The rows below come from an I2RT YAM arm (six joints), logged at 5 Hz.
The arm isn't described. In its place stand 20 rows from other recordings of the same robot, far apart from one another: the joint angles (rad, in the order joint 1, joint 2, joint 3, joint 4, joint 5, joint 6), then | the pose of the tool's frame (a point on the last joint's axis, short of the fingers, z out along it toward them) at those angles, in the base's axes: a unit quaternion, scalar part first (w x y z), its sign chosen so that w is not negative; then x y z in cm.
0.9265 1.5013 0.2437 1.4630 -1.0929 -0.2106 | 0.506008 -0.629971 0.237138 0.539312 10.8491 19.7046 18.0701
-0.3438 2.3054 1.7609 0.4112 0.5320 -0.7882 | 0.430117 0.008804 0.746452 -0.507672 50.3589 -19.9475 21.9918
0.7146 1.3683 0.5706 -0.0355 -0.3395 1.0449 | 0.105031 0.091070 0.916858 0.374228 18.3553 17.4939 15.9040
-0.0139 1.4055 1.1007 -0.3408 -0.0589 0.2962 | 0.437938 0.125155 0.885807 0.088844 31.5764 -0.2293 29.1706
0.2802 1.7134 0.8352 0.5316 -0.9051 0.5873 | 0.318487 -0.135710 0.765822 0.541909 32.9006 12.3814 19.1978
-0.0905 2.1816 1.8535 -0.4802 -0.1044 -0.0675 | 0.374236 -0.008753 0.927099 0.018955 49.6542 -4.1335 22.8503
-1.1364 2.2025 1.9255 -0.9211 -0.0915 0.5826 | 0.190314 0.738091 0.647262 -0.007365 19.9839 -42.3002 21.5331
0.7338 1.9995 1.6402 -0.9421 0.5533 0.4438 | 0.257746 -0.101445 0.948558 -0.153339 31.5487 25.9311 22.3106
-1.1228 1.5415 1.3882 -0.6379 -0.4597 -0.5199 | 0.406338 0.184738 0.885751 -0.127307 16.0647 -29.7808 32.3954
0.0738 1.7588 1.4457 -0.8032 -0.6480 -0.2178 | 0.235335 -0.205149 0.903377 0.294008 36.3277 4.8406 26.2481
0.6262 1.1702 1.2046 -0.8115 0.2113 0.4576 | 0.379454 -0.036609 0.917316 0.114914 19.6743 13.3092 34.8693
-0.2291 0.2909 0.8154 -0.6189 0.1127 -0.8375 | 0.557407 -0.185045 0.715954 -0.377447 5.5571 -1.7070 35.3536
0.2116 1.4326 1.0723 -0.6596 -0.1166 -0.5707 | 0.277165 -0.380907 0.882069 0.006680 28.3930 6.5229 25.1577
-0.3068 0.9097 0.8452 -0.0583 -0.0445 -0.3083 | 0.636194 -0.015299 0.748967 -0.184585 20.5443 -6.3423 35.2545
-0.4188 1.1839 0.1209 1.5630 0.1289 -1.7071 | 0.388667 -0.261446 0.440366 -0.765939 16.9775 -8.0581 22.5481
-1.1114 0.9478 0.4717 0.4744 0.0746 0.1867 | 0.620115 0.448451 0.547484 -0.338540 9.5488 -19.9008 26.8759
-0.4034 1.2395 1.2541 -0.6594 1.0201 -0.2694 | 0.223747 0.269843 0.764487 -0.541000 22.0099 -12.6924 37.1043
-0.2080 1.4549 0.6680 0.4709 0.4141 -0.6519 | 0.452845 -0.056684 0.799398 -0.390744 29.6696 -7.7258 21.1467
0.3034 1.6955 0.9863 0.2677 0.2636 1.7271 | 0.374101 0.600299 0.588141 0.392148 36.1421 10.3429 21.5128
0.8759 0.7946 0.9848 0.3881 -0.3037 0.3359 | 0.673503 -0.253739 0.418119 0.554245 9.0877 12.5645 46.6140
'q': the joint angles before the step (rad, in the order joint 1, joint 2, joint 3, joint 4, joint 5, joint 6). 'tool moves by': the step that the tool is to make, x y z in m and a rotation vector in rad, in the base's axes. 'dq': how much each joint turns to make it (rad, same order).
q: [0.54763 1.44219 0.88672 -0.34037 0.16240 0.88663]
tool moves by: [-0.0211 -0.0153 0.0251 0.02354 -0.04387 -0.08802]
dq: [-0.00015 -0.14127 -0.01995 -0.08435 0.05829 0.06704]
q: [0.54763 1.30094 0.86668 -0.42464 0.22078 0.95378]
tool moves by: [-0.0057 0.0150 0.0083 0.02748 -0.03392 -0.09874]
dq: [0.07192 0.00702 0.03349 -0.02014 0.10885 0.13671]
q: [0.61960 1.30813 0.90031 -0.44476 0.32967 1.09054]
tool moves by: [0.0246 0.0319 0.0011 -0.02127 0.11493 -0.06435]
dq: [0.04010 0.19484 0.20231 -0.15309 0.02164 0.12133]
